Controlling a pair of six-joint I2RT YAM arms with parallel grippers.
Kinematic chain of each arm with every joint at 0, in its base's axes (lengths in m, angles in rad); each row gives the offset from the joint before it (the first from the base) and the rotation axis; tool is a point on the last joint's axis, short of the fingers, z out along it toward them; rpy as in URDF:
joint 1: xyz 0 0 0.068 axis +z
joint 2: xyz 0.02 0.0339 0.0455 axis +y
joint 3: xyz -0.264 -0.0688 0 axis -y
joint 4: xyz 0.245 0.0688 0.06 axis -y
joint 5: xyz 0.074 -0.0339 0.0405 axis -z
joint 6: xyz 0.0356 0 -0.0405 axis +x
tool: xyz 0 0 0 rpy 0 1.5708 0
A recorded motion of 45 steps. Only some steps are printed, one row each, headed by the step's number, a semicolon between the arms.
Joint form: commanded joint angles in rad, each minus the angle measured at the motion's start. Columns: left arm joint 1, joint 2, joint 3, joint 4, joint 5, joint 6; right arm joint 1, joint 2, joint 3, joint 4, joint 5, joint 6.
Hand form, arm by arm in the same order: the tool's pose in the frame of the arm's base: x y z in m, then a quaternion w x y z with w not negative. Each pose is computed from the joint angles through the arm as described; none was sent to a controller.
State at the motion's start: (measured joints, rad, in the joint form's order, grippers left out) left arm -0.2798 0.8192 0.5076 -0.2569 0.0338 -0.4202; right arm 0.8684 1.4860 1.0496 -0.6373 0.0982 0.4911
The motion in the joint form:
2: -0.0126 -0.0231 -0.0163 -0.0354 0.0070 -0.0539; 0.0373 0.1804 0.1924 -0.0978 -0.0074 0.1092
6: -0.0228 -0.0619 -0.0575 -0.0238 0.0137 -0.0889; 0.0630 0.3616 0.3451 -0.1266 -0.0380 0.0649
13: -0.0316 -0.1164 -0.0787 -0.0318 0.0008 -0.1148; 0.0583 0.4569 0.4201 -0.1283 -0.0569 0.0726
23: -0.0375 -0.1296 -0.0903 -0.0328 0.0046 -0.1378; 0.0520 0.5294 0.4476 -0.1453 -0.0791 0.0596
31: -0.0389 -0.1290 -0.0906 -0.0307 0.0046 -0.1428; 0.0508 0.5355 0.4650 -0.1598 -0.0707 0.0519
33: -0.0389 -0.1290 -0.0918 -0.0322 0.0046 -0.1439; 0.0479 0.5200 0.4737 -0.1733 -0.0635 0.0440
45: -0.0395 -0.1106 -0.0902 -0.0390 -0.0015 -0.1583; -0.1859 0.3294 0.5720 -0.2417 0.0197 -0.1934
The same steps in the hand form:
2: 0.1697 -0.0526 0.2243 0.42707 -0.07066 0.88085 -0.19163; 0.2105 0.2631 0.2298 0.17922 -0.13959 0.96795 0.10708
6: 0.1627 -0.0526 0.2172 0.42518 -0.07970 0.87786 -0.20549; 0.2265 0.3010 0.2115 0.14958 -0.17840 0.96764 0.09735
13: 0.1551 -0.0512 0.2172 0.43412 -0.08937 0.87095 -0.21215; 0.2396 0.3167 0.1976 0.13522 -0.17463 0.97046 0.09706
23: 0.1527 -0.0516 0.2150 0.43053 -0.09588 0.87009 -0.22001; 0.2460 0.3222 0.1770 0.10614 -0.18086 0.97421 0.08329
31: 0.1528 -0.0518 0.2150 0.43030 -0.09740 0.86963 -0.22160; 0.2477 0.3232 0.1789 0.10810 -0.18352 0.97388 0.07865
33: 0.1526 -0.0518 0.2144 0.42910 -0.09798 0.87022 -0.22135; 0.2482 0.3215 0.1869 0.11484 -0.18524 0.97276 0.07892
45: 0.1541 -0.0522 0.2117 0.41923 -0.10634 0.87494 -0.21775; 0.3038 0.2416 0.2853 0.24392 -0.17075 0.95240 0.06542

